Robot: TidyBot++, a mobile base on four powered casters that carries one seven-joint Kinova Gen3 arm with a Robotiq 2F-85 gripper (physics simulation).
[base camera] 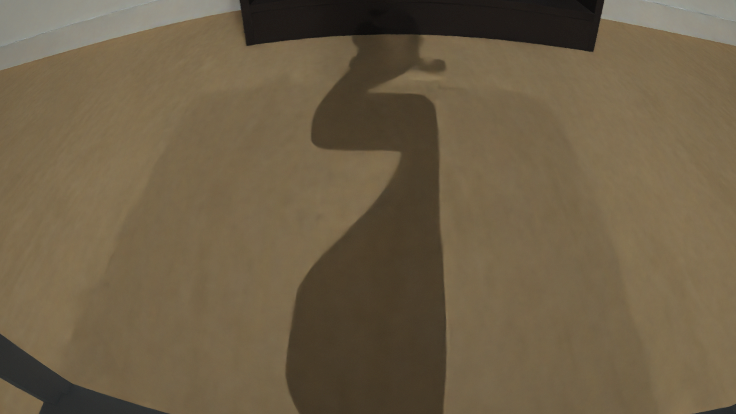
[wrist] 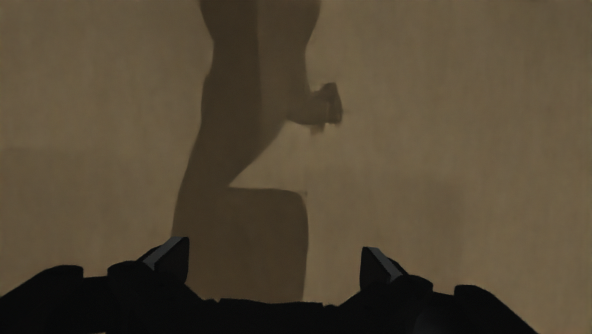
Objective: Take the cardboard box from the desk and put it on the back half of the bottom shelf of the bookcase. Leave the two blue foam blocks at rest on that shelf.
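Frame: origin at the arm's base, x ahead, y left, z up, level; metres.
Where they show: gripper, between the fingertips: [wrist: 275,261].
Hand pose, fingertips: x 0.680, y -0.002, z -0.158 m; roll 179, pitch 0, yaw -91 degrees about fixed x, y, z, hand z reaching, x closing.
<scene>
After its pixels a point has its place.
The lower front of a dark piece of furniture, which looks like the bookcase [base camera: 308,23] {x 0.923, y 0.198, z -0.359 m}, stands against the wall at the top of the base camera view. Its shelf is cut off by the view's top edge. My gripper [wrist: 275,261] {x 0.680, y -0.002, z -0.158 m} is open and empty, with its two fingers wide apart at the bottom of the wrist view. It hangs above the floor. The cardboard box, the desk and the two blue foam blocks do not show in either view.
Tan floor [base camera: 231,205] {x 0.435, y 0.203, z -0.397 m} [wrist: 475,125] {x 0.775, y -0.245, z -0.397 m} stretches in front of the dark furniture, with the arm's shadow across it. White baseboard [base camera: 128,28] {x 1.186, y 0.862, z -0.376 m} runs along the wall on both sides. Dark grey bars [base camera: 72,399] cross the lower left corner of the base camera view.
</scene>
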